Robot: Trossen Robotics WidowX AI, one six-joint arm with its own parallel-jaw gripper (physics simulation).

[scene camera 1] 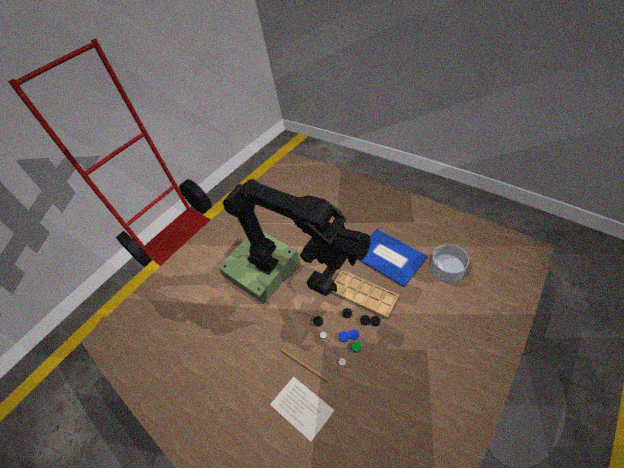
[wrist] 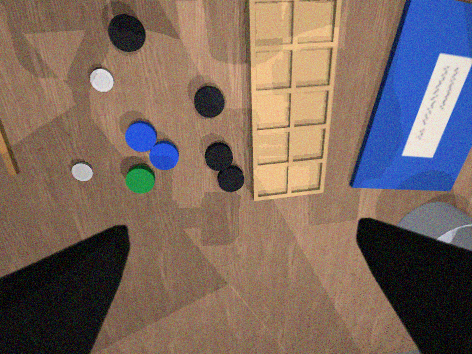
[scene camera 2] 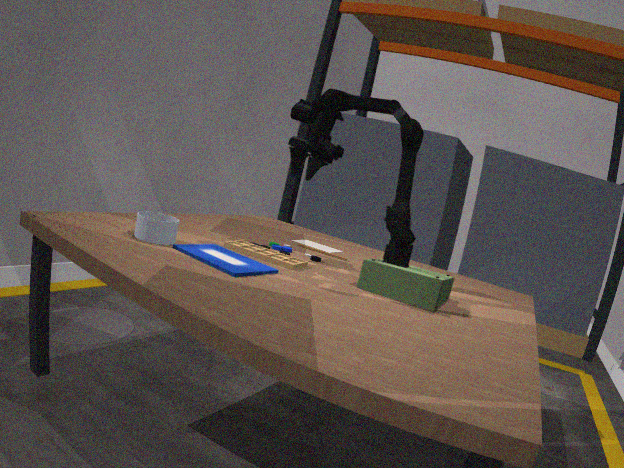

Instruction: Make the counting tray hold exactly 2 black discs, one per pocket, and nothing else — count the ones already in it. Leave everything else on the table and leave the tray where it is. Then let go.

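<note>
The wooden counting tray (scene camera 1: 365, 293) (scene camera 2: 297, 263) (wrist: 272, 107) has two columns of pockets. The pockets visible in the wrist view hold no discs; its upper end is cut off there. Several black discs lie outside: one apart (scene camera 1: 317, 320) (wrist: 127, 33), one closer to the tray (scene camera 1: 346, 312) (wrist: 209, 101), and a touching pair, one disc (scene camera 1: 365, 319) (wrist: 219, 156) and its neighbour (scene camera 1: 375, 320) (wrist: 230, 178), beside the tray's end. My gripper (scene camera 1: 342, 264) (scene camera 2: 309, 161) (wrist: 245, 232) is open and empty, high above the table.
Two blue discs (scene camera 1: 343, 336) (wrist: 164, 155), a green disc (scene camera 1: 356, 346) (wrist: 140, 179) and two white discs (scene camera 1: 323, 335) (wrist: 102, 80) lie beyond the black ones. A blue folder (scene camera 1: 415, 259) (wrist: 385, 130) and round container (scene camera 1: 449, 262) (scene camera 2: 156, 228) stand across the tray. A stick (scene camera 1: 304, 365) and paper (scene camera 1: 302, 408) lie farther off.
</note>
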